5 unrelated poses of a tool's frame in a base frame.
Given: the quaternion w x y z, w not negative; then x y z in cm.
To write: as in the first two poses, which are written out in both.
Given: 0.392, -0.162, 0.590, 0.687, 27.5, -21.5, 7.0
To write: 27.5, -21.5, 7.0, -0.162, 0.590, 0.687, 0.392
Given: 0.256, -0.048, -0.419, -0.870, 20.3, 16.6, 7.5
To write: 20.3, 16.6, 7.5, -0.048, -0.419, -0.870, 0.256
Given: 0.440, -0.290, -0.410, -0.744, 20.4, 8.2, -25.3
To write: 20.4, 8.2, -25.3, -0.290, -0.410, -0.744, 0.440
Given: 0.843, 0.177, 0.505, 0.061, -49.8, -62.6, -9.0
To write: -49.8, -62.6, -9.0, 0.177, 0.505, 0.061, 0.843
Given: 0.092, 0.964, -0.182, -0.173, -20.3, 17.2, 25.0
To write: -20.3, 17.2, 25.0, 0.964, -0.182, -0.173, 0.092
